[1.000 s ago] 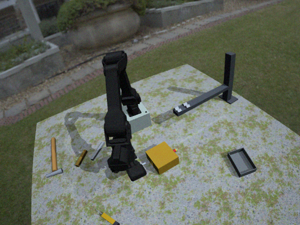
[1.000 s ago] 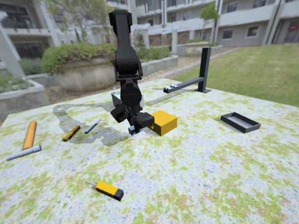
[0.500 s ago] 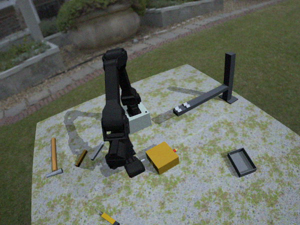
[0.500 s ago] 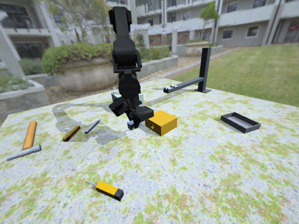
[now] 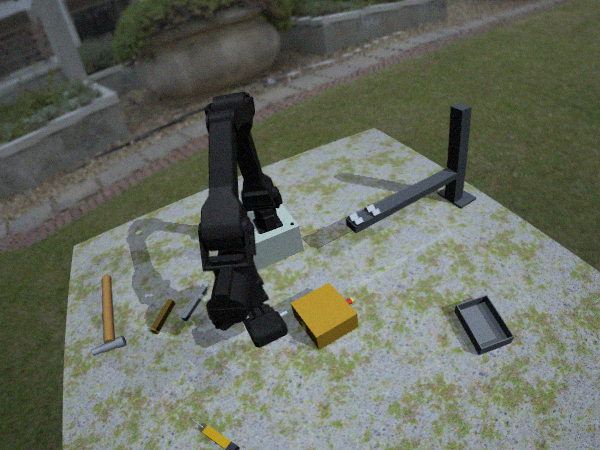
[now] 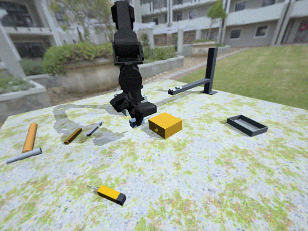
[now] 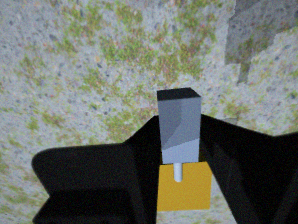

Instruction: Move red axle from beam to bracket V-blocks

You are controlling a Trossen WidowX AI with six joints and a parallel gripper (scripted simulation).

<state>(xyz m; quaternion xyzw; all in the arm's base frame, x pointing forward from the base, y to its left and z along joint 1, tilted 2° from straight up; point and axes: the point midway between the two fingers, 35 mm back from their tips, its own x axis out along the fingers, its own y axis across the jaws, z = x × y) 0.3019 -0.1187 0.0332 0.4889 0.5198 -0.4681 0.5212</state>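
My gripper tip is 130 mm to the right of the yellow beam, 60 mm above it and 10 mm past it. From my gripper tip the other things lie so: yellow-and-black tool 170 mm to the right, 150 mm ahead, 80 mm below; grey bar 210 mm behind, 130 mm to the right, 80 mm below; grey block tool 20 mm to the left, 10 mm above.
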